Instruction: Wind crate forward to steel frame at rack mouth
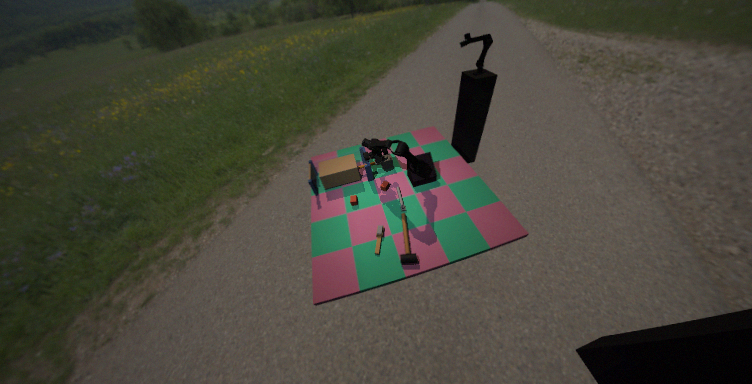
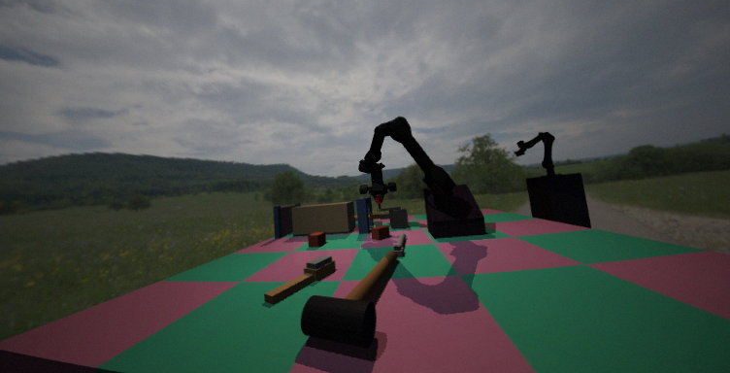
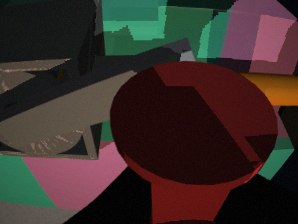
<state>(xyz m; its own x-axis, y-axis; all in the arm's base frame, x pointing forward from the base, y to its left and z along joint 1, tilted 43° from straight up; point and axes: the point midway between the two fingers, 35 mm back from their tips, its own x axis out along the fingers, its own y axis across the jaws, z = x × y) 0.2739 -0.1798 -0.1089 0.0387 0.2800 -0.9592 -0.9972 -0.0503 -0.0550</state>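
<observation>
My gripper tip is now 3 cm past the winch handle and 3 cm above it. Round my gripper tip: grey winch 11 cm behind, 3 cm to the right, 10 cm below; red knob 2 cm to the left; frame 7 cm ahead, 2 cm to the right, 3 cm below.
</observation>
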